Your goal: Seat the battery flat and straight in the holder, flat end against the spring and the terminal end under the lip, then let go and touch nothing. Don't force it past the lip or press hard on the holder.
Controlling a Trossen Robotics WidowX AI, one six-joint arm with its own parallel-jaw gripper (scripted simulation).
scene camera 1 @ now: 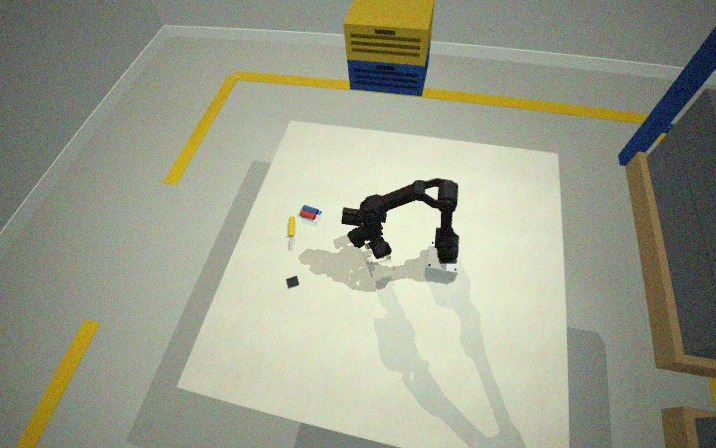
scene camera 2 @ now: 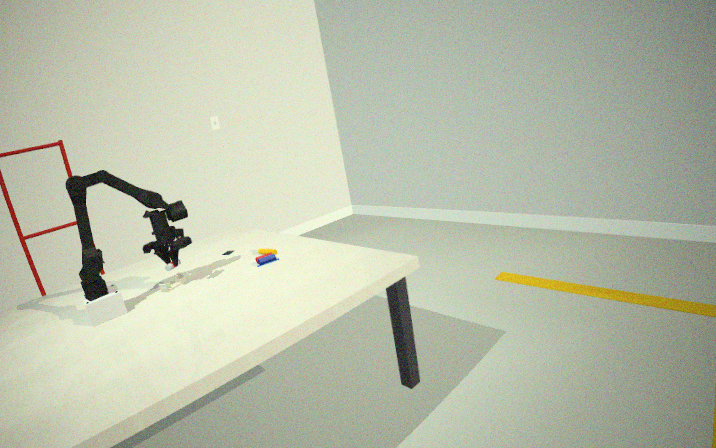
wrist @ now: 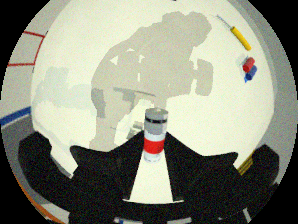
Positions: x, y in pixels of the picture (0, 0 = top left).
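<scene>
You can see my gripper in scene camera 1 (373, 244), and scene camera 2 and the wrist view show it too. If you compare views of my gripper, (scene camera 2: 163, 253) and (wrist: 130, 181) are the same spot on it.
</scene>
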